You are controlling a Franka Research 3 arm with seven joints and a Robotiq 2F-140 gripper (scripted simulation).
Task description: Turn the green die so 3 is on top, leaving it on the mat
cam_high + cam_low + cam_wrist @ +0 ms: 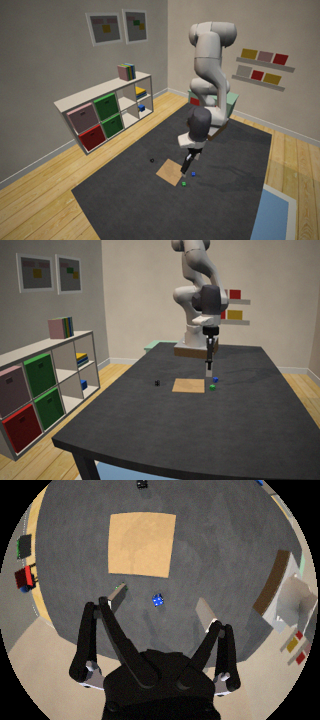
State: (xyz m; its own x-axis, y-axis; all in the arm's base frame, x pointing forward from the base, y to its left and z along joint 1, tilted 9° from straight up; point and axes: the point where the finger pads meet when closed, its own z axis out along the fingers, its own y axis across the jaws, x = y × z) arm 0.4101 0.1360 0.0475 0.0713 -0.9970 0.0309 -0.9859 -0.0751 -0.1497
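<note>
Now: the green die 9 cm ahead of my hand, 3 cm to the left of it and 5 cm below it. Round my hand: blue die (3 cm to the left, 5 cm below); then tan mat (7 cm ahead, 8 cm to the right, 6 cm below); then black die (10 cm ahead, 23 cm to the right, 5 cm below).
</note>
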